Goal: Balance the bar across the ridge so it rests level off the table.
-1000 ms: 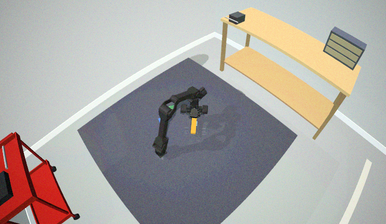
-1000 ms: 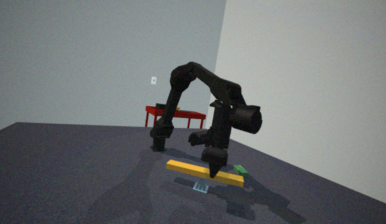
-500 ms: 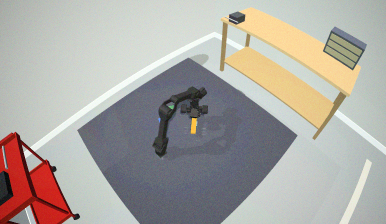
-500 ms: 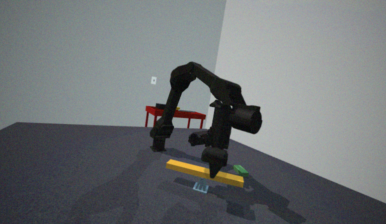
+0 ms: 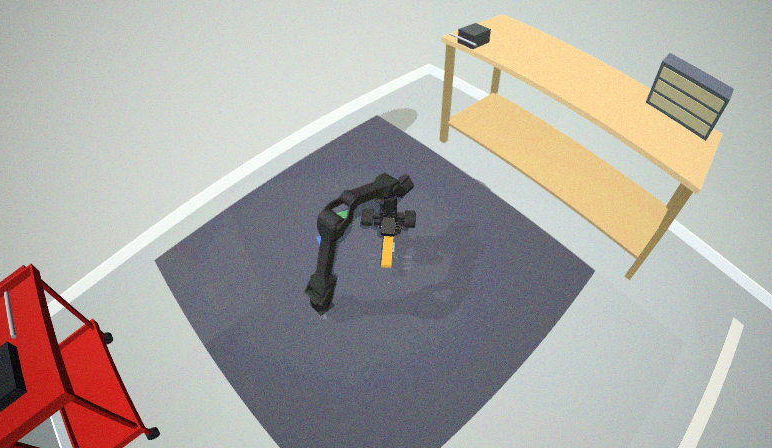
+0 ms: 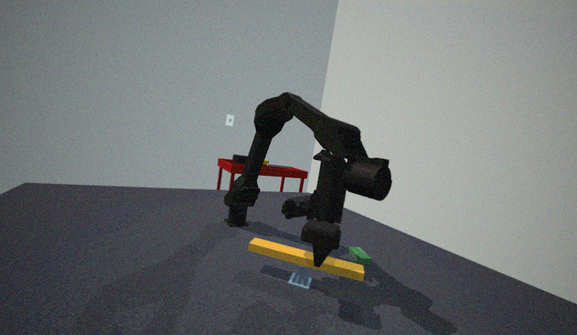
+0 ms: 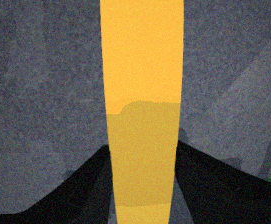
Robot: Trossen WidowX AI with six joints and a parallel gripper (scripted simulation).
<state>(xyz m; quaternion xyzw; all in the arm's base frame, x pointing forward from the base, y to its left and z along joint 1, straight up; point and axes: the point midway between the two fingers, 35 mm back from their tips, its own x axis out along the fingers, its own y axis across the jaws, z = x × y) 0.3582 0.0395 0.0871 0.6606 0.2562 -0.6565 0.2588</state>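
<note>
Now: gripper tip 20 mm past the yellow bar and 20 mm to the left of it. Round my gripper tip: blue block 190 mm behind, 160 mm to the left, 40 mm below; green block 60 mm behind, 210 mm to the left, 40 mm below.
</note>
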